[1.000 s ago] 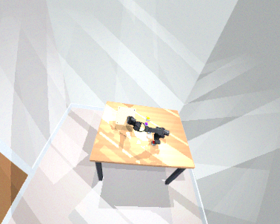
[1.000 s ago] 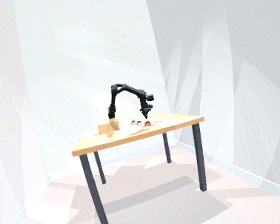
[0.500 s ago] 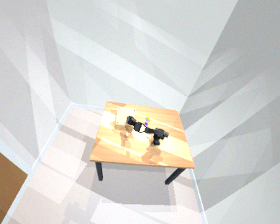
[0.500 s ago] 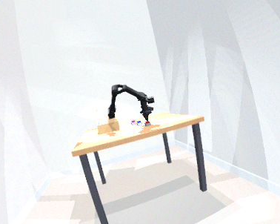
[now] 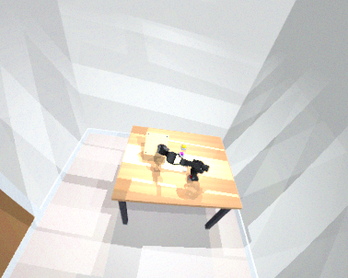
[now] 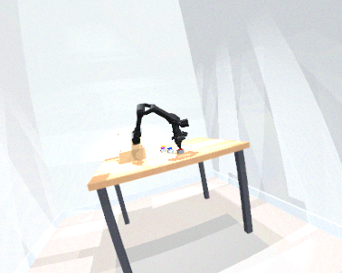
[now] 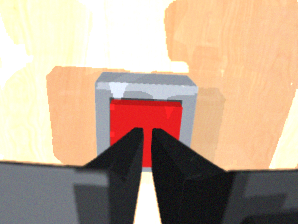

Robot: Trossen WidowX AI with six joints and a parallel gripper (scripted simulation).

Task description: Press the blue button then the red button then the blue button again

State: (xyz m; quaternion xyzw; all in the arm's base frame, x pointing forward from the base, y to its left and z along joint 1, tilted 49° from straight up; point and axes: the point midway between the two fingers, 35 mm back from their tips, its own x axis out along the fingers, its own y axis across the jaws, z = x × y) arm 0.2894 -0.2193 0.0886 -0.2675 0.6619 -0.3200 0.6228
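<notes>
My gripper tip is now 1 cm above the red button. Round my gripper tip: white block 9 cm to the left, 5 cm behind, 2 cm below; purple button 27 cm to the left, 7 cm behind; blue button 16 cm to the left, 4 cm behind.
</notes>
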